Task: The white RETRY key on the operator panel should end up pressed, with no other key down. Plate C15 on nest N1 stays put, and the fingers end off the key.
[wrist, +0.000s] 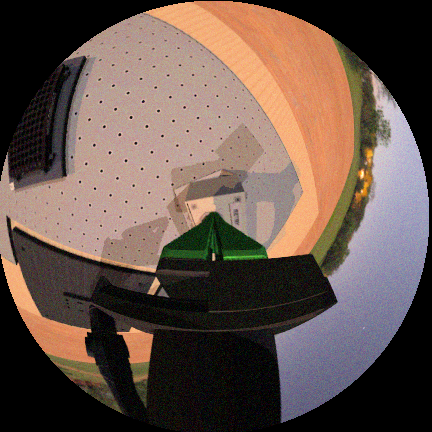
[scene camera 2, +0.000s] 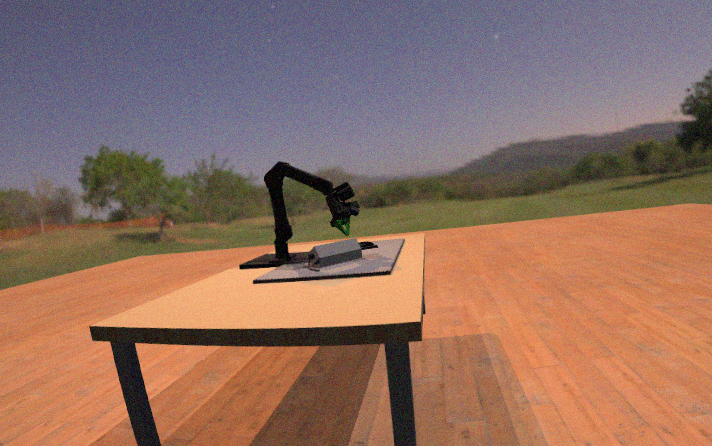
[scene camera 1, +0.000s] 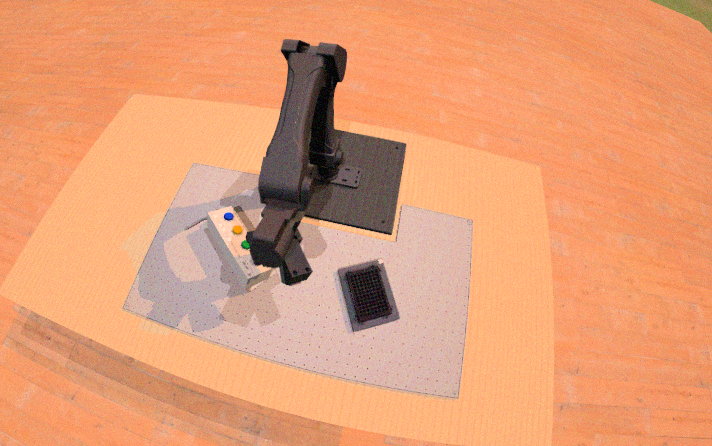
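Observation:
The pale operator panel has blue, orange and green round keys in scene camera 1. The arm hides the panel's near end there. My gripper is shut and empty, its green fingertips pointing down just over the panel. In the wrist view a pale round edge, likely the white RETRY key, shows partly behind the fingertips. Whether it is down, or touched, I cannot tell. Dark plate C15 sits on grey nest N1.
The perforated grey board lies on the wooden table. The arm's black base plate stands beside it. A dark cable shows behind the panel in scene camera 2.

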